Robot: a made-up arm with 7 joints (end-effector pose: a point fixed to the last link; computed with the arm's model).
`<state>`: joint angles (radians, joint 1 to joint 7).
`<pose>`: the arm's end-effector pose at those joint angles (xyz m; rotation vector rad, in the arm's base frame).
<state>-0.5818 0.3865 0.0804 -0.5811 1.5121 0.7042 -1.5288</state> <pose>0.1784 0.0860 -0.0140 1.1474 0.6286 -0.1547</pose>
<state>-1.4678 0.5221 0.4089 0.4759 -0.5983 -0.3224 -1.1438</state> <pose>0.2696 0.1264 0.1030 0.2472 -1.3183 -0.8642</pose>
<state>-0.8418 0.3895 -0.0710 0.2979 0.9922 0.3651 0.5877</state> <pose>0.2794 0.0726 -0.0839 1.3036 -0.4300 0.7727</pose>
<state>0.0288 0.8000 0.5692 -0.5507 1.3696 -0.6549 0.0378</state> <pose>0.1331 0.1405 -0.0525 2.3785 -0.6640 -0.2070</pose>
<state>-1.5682 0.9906 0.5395 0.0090 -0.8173 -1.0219 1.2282</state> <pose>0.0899 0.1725 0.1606 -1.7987 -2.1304 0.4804</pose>
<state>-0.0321 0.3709 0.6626 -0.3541 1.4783 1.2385 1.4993</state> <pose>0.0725 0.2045 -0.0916 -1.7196 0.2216 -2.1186</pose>
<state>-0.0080 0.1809 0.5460 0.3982 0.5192 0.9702 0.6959</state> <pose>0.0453 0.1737 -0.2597 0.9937 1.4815 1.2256</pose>
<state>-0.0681 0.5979 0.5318 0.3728 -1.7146 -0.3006 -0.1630</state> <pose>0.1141 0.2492 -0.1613 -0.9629 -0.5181 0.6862</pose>
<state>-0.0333 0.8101 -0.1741 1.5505 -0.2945 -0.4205 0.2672</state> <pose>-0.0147 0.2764 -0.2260 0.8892 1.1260 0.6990</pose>
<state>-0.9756 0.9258 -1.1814 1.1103 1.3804 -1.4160 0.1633</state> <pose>0.1890 0.1768 -0.1779 1.4943 0.1484 -2.2015</pose>
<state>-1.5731 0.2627 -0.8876 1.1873 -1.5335 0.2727 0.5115</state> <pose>0.3287 -0.0394 -0.0557 -0.2393 0.5053 0.0985</pose>
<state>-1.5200 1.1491 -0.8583 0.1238 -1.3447 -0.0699 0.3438</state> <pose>0.2670 0.0608 0.0691 0.0093 -0.4241 -0.2357</pose>
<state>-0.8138 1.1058 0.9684 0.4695 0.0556 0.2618 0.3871</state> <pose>0.1414 0.3005 0.0564 0.2582 -0.4586 1.4748</pose>
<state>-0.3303 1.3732 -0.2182 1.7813 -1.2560 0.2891 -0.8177</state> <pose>0.0052 0.3530 -0.0711 -0.2740 0.6433 0.8564</pose>
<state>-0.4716 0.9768 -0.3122 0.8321 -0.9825 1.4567 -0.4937</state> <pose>0.1310 0.2208 -0.1888 -0.6802 1.7965 0.0940</pose>
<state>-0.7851 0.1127 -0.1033 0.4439 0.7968 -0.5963 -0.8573</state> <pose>0.2544 -0.0199 -0.1190 1.1675 -0.3072 -1.2511</pose>
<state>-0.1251 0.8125 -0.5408 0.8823 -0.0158 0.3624 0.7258</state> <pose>0.0636 0.2218 -0.2589 1.5191 1.0106 0.4788</pose>
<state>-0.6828 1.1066 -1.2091 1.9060 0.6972 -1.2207 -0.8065</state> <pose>0.0865 0.2951 -0.1343 0.9518 1.9068 -1.6728</pose>
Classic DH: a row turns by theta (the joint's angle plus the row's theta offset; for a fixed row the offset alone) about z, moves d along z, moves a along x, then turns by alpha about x. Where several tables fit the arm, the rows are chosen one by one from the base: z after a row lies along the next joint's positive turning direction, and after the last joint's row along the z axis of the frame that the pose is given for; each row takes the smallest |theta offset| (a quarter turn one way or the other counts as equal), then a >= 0, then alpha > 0; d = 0 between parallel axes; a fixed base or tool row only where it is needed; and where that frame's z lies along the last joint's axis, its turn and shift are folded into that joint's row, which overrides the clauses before.
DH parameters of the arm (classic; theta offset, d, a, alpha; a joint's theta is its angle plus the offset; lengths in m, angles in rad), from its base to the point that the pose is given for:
base (fixed): -0.071 0 0 -1.3004
joint 1: -1.3111 0.0331 -0.0121 -1.5708
joint 2: 1.2915 0 -0.0046 1.5708
joint 3: 1.5708 -0.1638 0.0171 -1.5708
joint 4: 1.5708 0.0015 0.0079 1.5708
joint 5: 0 0.1205 0 -1.5708
joint 6: -1.5708 0 0.0477 1.5708
joint 7: 0 0 0 0

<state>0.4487 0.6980 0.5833 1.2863 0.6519 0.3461 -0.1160</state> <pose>-0.1513 0.2709 -0.1822 0.7657 2.2930 0.5369</pose>
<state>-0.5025 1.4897 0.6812 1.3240 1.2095 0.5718 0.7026</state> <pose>0.0590 0.3571 0.0232 2.0444 1.0044 1.8747</pose>
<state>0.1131 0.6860 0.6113 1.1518 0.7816 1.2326 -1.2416</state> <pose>-0.0700 0.2686 -0.1930 -0.7735 2.2907 0.6672</pose>
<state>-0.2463 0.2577 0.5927 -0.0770 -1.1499 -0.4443 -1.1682</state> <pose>0.1491 0.1809 -0.1206 -0.1946 -1.1103 -0.4888</pose>
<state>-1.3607 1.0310 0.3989 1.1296 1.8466 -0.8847 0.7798</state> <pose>0.2620 0.2267 0.0239 1.9140 -0.7961 0.3343</pose>
